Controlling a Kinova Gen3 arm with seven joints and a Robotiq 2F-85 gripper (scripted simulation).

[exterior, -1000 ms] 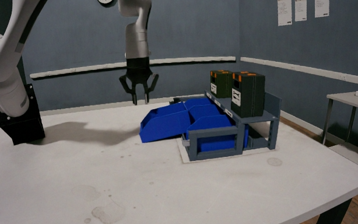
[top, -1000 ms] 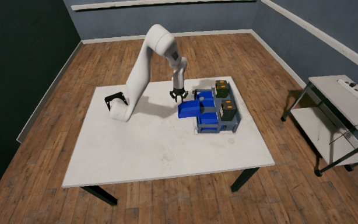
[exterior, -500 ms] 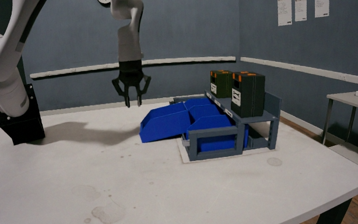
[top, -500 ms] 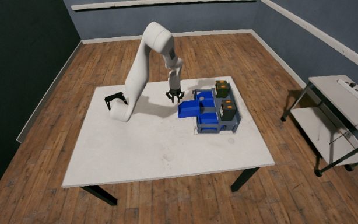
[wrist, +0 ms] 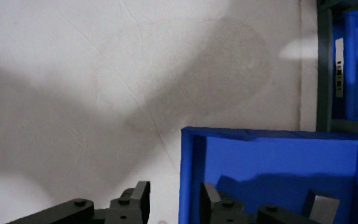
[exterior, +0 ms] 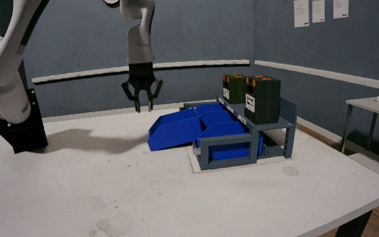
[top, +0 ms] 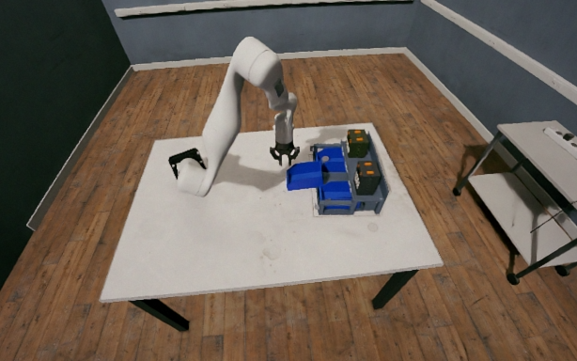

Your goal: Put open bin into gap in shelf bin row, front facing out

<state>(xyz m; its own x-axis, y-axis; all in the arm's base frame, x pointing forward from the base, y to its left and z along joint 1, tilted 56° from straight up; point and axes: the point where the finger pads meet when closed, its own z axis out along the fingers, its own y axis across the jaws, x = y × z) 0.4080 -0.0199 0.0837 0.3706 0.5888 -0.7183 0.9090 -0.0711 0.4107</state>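
Right now the grey block is 3 cm ahead of my hand, 5 cm to the right of it and 11 cm below it. Round my hand: grey shelf: 24 cm ahead, 11 cm to the right, 6 cm below.
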